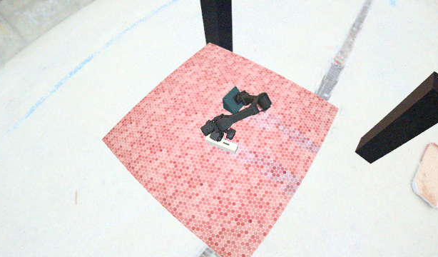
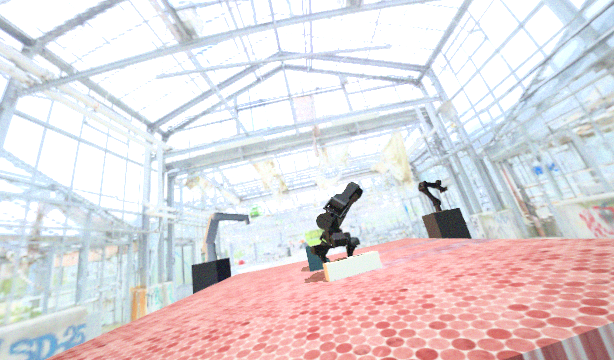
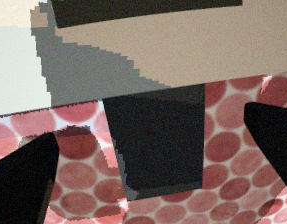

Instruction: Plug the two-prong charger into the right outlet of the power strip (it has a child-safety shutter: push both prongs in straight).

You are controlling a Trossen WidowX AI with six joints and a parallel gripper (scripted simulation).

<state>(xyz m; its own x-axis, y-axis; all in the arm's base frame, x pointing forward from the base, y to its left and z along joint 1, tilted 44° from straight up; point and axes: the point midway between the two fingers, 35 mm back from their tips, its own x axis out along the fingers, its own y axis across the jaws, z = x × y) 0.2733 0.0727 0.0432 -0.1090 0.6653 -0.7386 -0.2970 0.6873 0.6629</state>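
My gripper tip is 2 cm short of the black two-prong charger, 1 cm to the right of it and 1 cm below it.
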